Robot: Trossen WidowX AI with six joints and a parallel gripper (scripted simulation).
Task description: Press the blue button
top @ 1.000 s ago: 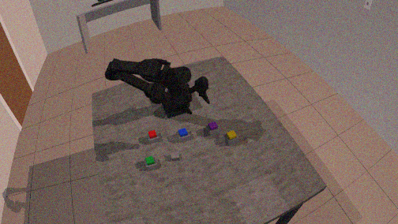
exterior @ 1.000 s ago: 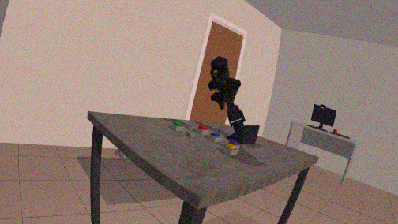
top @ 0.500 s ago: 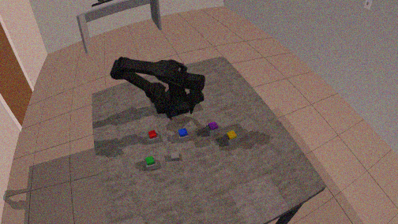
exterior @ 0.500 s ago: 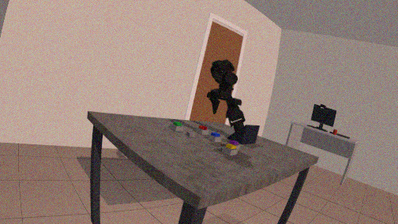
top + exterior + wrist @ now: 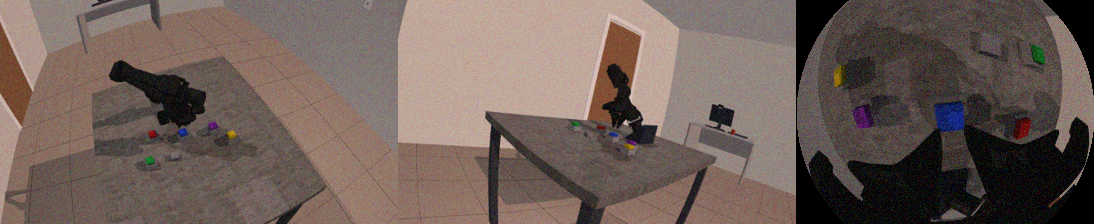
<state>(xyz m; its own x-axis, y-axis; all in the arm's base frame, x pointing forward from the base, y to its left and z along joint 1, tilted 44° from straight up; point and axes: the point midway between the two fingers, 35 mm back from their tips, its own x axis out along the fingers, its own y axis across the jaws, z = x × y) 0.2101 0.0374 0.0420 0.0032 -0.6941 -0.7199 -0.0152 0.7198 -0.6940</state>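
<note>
The blue button is 3 cm below my gripper tip. The rest, counted from my gripper tip: purple button (1 cm ahead, 13 cm to the left, 3 cm below); then small grey block (10 cm ahead, 7 cm to the right, 6 cm below); then red button (4 cm behind, 13 cm to the right, 3 cm below).
</note>
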